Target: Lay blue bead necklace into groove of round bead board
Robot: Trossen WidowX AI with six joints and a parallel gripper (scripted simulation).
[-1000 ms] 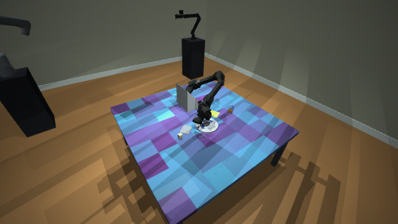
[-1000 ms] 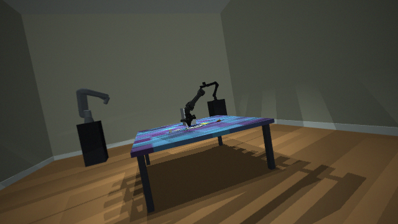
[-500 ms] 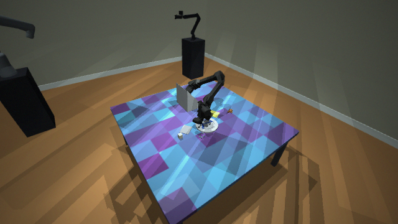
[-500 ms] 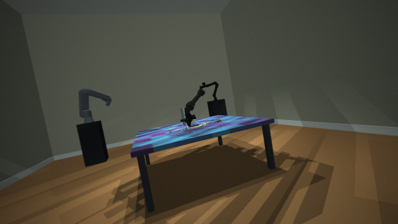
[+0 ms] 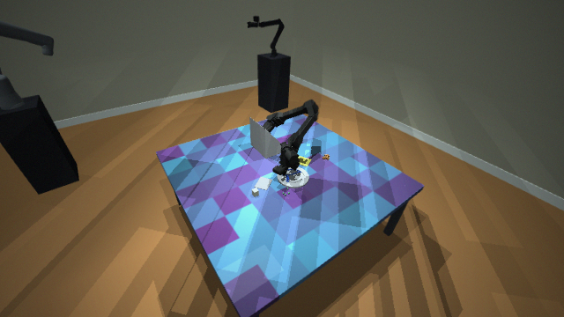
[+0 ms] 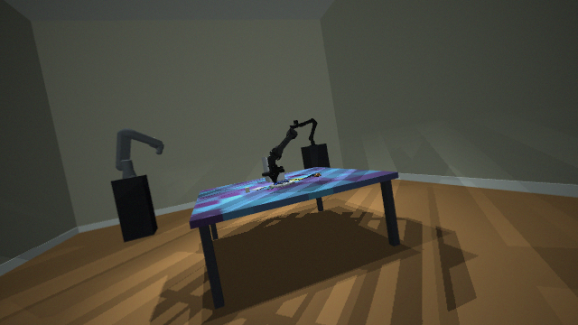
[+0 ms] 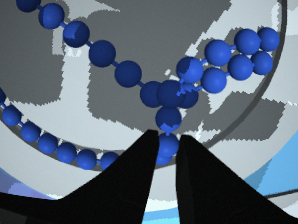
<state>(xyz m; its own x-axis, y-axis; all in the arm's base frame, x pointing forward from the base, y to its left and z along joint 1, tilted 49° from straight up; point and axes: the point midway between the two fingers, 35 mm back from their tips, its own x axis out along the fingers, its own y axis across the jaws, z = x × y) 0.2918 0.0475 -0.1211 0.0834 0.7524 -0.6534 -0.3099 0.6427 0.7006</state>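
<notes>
Right now my gripper tip is 4 cm to the right of the round white bead board, 3 cm short of it and 1 cm above it. Also, from my gripper tip: cream cube: 23 cm to the right, 2 cm ahead; yellow patch: 21 cm to the left, 7 cm behind, 2 cm below; flat grey square: 14 cm to the right, 3 cm behind, 2 cm below.
</notes>
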